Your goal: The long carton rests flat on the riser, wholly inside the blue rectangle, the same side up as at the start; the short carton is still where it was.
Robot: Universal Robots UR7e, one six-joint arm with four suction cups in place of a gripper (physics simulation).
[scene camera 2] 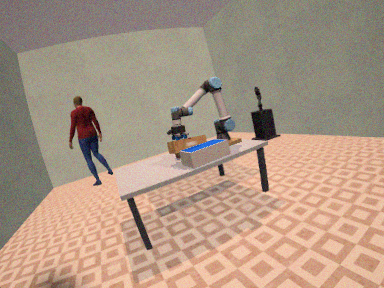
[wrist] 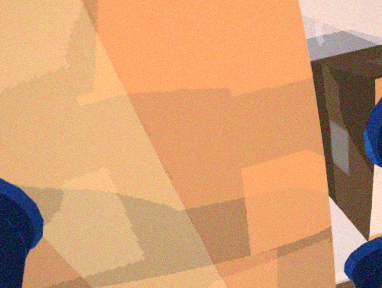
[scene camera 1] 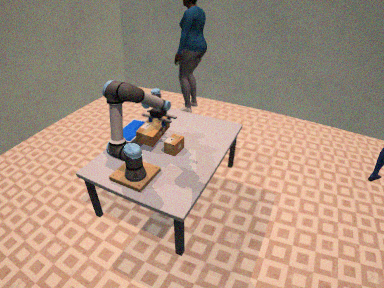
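Where they show: hand, tool point: point(scene camera 2: 179, 139) point(wrist: 220, 239) point(scene camera 1: 159, 121); arm's base, link origin: point(scene camera 1: 135, 174).
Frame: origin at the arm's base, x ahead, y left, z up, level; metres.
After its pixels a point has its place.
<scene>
The long carton point(scene camera 1: 148, 132) @[x 0.326, y 0.148, z 0.138 m] point(scene camera 2: 186, 143) @[x 0.463, y 0.276, z 0.126 m] hangs from my suction gripper point(scene camera 1: 158, 118) @[x 0.488, y 0.166, z 0.155 m] point(scene camera 2: 178, 137), which sits on the top of its far end. The carton is held about level, a little above the table and right beside the riser point(scene camera 2: 205, 156) @[x 0.390, y 0.472, z 0.021 m]. The blue rectangle point(scene camera 1: 133, 129) @[x 0.358, y 0.353, z 0.087 m] point(scene camera 2: 203, 145) @[x 0.352, y 0.369, z 0.087 m] on the riser's top is bare. The short carton point(scene camera 1: 174, 144) @[x 0.386, y -0.059, z 0.069 m] stands on the table to the right of the long one, apart from it. In the wrist view the long carton's top point(wrist: 190, 114) @[x 0.540, y 0.170, z 0.159 m] fills almost the whole frame.
The arm's base stands on a wooden plate point(scene camera 1: 135, 175) near the table's front left. The table point(scene camera 1: 208, 137) @[x 0.777, y -0.143, z -0.034 m] point(scene camera 2: 142, 174) @[x 0.888, y 0.223, z -0.033 m] has dark legs. A person in blue point(scene camera 1: 191, 51) stands behind it; a person in red point(scene camera 2: 86, 137) walks nearby. A black camera stand point(scene camera 2: 263, 123) is beyond the table.
</scene>
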